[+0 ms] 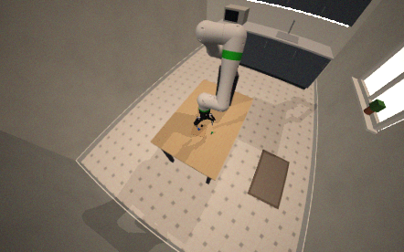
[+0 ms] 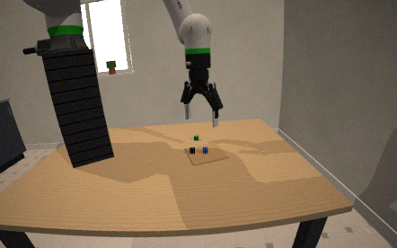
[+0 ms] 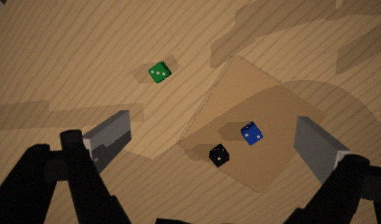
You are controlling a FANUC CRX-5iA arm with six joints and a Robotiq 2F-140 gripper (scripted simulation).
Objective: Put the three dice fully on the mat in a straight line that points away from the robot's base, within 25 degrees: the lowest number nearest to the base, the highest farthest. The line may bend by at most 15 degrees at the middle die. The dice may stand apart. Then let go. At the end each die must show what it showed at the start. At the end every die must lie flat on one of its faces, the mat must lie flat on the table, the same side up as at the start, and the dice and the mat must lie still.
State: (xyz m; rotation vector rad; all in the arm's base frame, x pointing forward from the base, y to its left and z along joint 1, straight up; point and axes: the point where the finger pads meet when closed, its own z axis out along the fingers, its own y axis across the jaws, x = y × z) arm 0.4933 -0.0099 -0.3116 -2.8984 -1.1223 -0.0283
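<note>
Now: hand 11 cm above the green die, 8 cm to the right of it and 2 cm past it. The rest, counted from my hand: blue die: 11 cm below, 6 cm to the right, 1 cm ahead; black die: 11 cm below, 5 cm to the right, 5 cm behind; tan mat: 12 cm below, 6 cm to the right, 1 cm ahead.
</note>
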